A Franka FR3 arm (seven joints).
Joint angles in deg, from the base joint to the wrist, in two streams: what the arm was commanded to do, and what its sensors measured. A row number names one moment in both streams.
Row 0, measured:
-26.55, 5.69, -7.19, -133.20, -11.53, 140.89, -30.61
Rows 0 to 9, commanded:
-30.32, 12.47, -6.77, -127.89, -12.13, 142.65, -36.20
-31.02, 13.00, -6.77, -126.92, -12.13, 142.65, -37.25
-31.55, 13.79, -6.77, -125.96, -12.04, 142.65, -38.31
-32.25, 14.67, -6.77, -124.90, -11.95, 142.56, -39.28
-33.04, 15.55, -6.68, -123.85, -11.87, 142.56, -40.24
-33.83, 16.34, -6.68, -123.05, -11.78, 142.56, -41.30
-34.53, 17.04, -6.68, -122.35, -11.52, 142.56, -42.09
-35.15, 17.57, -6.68, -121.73, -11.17, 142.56, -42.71
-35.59, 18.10, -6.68, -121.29, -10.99, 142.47, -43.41
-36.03, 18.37, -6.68, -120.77, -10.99, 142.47, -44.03
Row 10, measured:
-33.20, 13.13, -7.18, -123.61, -11.46, 140.99, -41.02
